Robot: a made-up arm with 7 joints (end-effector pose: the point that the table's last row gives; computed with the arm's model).
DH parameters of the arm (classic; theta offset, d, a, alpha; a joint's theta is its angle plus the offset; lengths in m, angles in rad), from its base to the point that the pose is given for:
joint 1: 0 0.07 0.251 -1.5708
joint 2: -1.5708 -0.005 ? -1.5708
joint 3: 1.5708 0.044 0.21 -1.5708
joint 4: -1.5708 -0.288 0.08 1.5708
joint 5: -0.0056 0 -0.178 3.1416
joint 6: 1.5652 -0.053 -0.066 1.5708
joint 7: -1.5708 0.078 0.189 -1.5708
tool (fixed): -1.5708 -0.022 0 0
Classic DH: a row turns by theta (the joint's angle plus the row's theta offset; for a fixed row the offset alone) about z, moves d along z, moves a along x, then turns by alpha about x.
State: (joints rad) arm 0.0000 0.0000 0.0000 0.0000 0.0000 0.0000 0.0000
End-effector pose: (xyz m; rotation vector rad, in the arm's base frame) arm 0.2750 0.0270 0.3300 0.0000 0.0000 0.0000
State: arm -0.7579 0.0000 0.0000 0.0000 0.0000 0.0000 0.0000
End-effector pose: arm 0.2183 -0.1694 0.3300 0.0000 0.0000 -0.7579
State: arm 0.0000 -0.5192 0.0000 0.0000 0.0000 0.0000 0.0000
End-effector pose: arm 0.1428 0.0270 0.3077 0.0000 -0.5192 0.0000
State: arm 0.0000 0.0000 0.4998 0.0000 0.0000 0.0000 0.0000
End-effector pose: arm 0.2750 -0.0723 0.3210 0.4998 0.0000 0.0000
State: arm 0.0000 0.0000 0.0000 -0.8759 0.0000 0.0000 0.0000
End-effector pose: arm 0.0963 -0.0754 0.3300 0.0000 0.0000 0.8759
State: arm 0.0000 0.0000 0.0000 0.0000 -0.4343 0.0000 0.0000
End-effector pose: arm 0.3217 0.0270 0.2962 0.0000 -0.4343 0.0000
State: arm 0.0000 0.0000 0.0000 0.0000 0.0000 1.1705 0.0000
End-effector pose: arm 0.3084 0.0270 0.4555 0.0000 -1.1705 0.0000
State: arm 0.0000 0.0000 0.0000 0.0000 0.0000 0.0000 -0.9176
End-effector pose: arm 0.2750 -0.0646 0.1885 -0.9176 0.0000 0.0000
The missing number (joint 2, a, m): 0.061
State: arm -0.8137 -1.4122 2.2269 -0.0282 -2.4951 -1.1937 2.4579
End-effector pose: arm 0.3859 -0.4807 0.2364 -0.7230 0.5479 -1.6730
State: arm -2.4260 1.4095 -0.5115 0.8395 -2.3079 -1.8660 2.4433
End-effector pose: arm -0.7524 -0.3044 0.0057 -0.8378 1.7185 2.3672
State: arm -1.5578 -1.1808 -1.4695 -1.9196 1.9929 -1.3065 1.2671
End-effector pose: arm 0.3287 0.0646 0.0915 0.3788 -0.7299 1.3444
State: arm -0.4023 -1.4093 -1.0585 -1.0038 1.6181 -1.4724 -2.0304
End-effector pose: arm -0.1200 0.5694 0.2519 -0.3195 2.6392 0.7450
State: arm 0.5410 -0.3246 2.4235 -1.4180 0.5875 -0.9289 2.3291
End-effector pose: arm 0.4176 0.1789 -0.1843 -1.3018 -1.8573 -1.6529
